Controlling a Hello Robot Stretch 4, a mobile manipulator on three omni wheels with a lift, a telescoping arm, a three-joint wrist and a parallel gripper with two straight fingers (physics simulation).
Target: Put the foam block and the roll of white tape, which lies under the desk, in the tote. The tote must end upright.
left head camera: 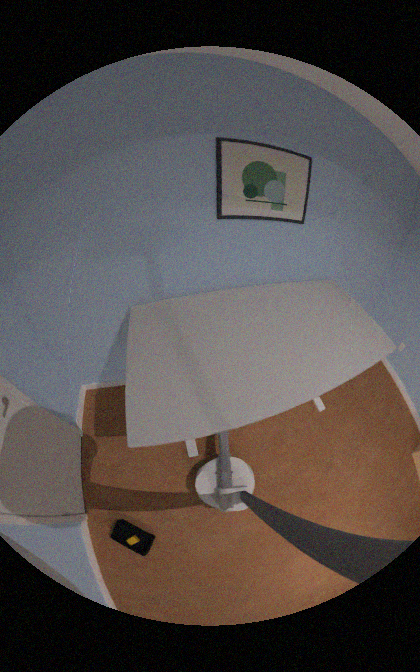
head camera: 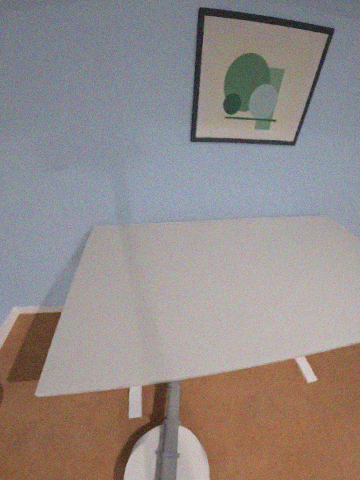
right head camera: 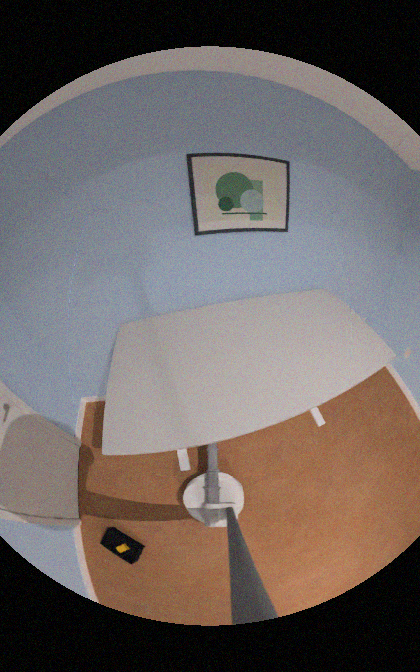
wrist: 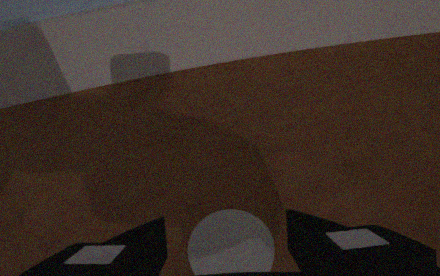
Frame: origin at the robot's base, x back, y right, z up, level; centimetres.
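Seen in the pictures: gripper, fingertip midpoint: (wrist: 226,233).
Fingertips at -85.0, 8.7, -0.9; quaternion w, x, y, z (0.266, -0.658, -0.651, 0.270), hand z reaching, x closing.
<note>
A point is followed by its place in that frame, as x, y, z.
My gripper (wrist: 226,233) @(-85.0, 8.7, -1.0) is open in the wrist view, its two dark fingers wide apart. The roll of white tape (wrist: 231,247) @(-83.9, 9.0, -0.4) shows as a pale disc between the fingers at the bottom edge, with a gap to each finger; its lower part is cut off. The desk (head camera: 215,300) @(-49.8, 12.9, 92.2) (left head camera: 260,350) (right head camera: 240,365) hides the gripper and the tape from the head views. The black tote (left head camera: 120,531) (right head camera: 110,538) stands on the floor at the lower left. A small yellow piece, which looks like the foam block (left head camera: 133,540) (right head camera: 122,548), lies inside it.
The arm (head camera: 172,415) @(-22.5, 0.0, 26.4) (left head camera: 224,450) (right head camera: 212,460) reaches under the desk's front edge, beside a white desk foot (head camera: 135,402) (left head camera: 192,448) (right head camera: 183,460). Another foot (head camera: 306,369) stands to the right. A white baseboard (wrist: 300,30) @(-110.6, 19.9, 0.1) runs behind the tape. A grey piece of furniture (left head camera: 45,465) (right head camera: 40,470) is at the left.
</note>
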